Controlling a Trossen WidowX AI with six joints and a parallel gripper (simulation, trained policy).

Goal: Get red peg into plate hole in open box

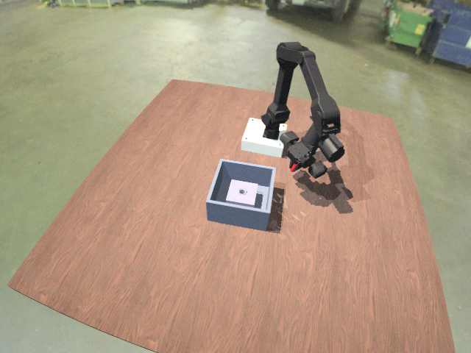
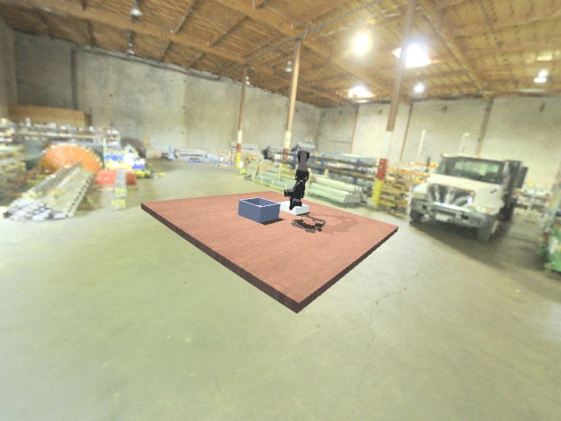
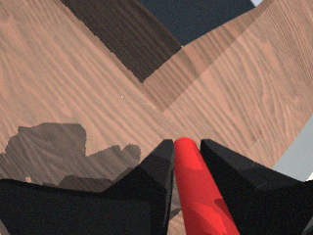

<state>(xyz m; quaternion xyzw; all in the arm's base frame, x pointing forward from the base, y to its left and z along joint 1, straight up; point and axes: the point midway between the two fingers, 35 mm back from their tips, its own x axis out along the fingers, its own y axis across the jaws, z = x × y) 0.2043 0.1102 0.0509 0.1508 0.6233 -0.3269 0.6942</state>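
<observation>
Now: gripper tip 15 cm to the left of the white plate, 13 cm short of it and 2 cm above it. Also, from my gripper tip: red peg: 3 cm above, 1 cm to the left; blue box: 15 cm to the right, 13 cm ahead, 4 cm below.
</observation>
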